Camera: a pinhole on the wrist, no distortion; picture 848 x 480 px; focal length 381.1 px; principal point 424.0 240.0 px. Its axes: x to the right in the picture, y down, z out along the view. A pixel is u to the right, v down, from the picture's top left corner.
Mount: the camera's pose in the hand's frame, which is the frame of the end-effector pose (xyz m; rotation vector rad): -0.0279 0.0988 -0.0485 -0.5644 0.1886 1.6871
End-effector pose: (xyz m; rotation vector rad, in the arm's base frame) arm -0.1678 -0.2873 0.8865 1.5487 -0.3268 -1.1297
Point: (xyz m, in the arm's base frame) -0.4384 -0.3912 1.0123
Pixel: 173 287
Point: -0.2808 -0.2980 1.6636
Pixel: 726 403
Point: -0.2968 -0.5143 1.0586
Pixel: 323 84
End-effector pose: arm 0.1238 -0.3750 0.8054 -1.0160 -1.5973 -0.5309
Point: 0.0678 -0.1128 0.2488
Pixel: 361 451
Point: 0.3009 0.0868 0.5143
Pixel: 519 202
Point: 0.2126 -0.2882 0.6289
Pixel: 428 426
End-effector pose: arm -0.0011 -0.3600 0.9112 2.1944 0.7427 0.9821
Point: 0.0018 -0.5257 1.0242
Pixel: 722 276
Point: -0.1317 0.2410 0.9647
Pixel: behind the camera
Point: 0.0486 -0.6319 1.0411
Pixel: 676 273
